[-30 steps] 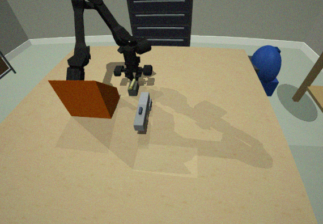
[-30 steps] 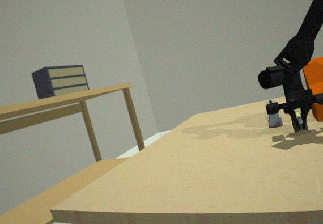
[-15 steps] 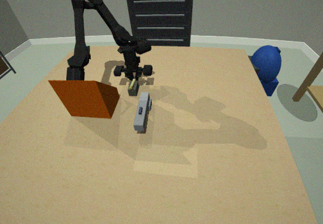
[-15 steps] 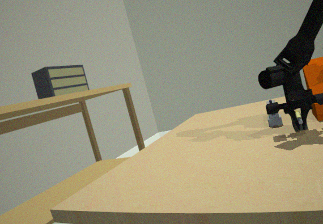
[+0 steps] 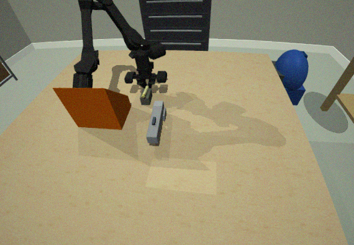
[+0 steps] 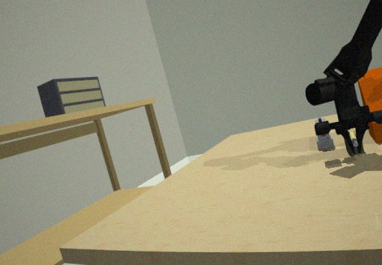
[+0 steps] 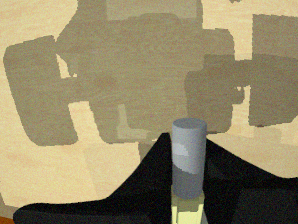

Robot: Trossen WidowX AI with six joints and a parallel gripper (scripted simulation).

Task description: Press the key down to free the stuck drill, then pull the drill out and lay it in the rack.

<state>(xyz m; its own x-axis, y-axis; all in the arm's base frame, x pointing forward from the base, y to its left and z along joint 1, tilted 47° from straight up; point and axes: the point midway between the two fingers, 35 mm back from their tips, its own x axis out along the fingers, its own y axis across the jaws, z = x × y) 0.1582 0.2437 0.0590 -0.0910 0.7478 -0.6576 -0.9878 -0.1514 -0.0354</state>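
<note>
Now: gripper tip 40 mm to the left of the drill and 40 mm below it. Also, from my gripper tip: dark blue key (110 mm ahead, 240 mm to the right, 40 mm above); then rack (10 mm ahead, 50 mm to the right, 10 mm above); then long light grey block (100 mm ahead, 210 mm to the right, 40 mm above).
</note>
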